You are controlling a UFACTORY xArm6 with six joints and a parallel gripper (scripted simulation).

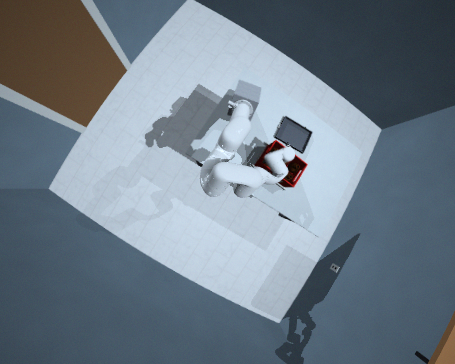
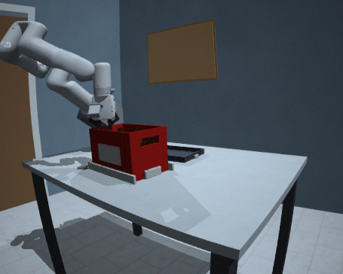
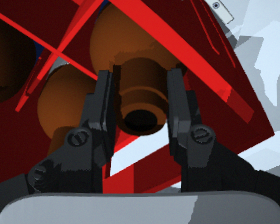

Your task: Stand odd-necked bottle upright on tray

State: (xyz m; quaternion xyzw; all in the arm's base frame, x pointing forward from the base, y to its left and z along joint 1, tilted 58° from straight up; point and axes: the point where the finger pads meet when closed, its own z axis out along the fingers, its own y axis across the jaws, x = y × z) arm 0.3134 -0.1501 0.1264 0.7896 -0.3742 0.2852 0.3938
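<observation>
Right now my hand is 8 cm to the right of the glass bottle, 7 cm above it and 2 cm short of it. Round my hand: red crate (9 cm ahead, 7 cm below, 3 cm to the left); dark tray (31 cm to the left, 15 cm below, 14 cm ahead).
</observation>
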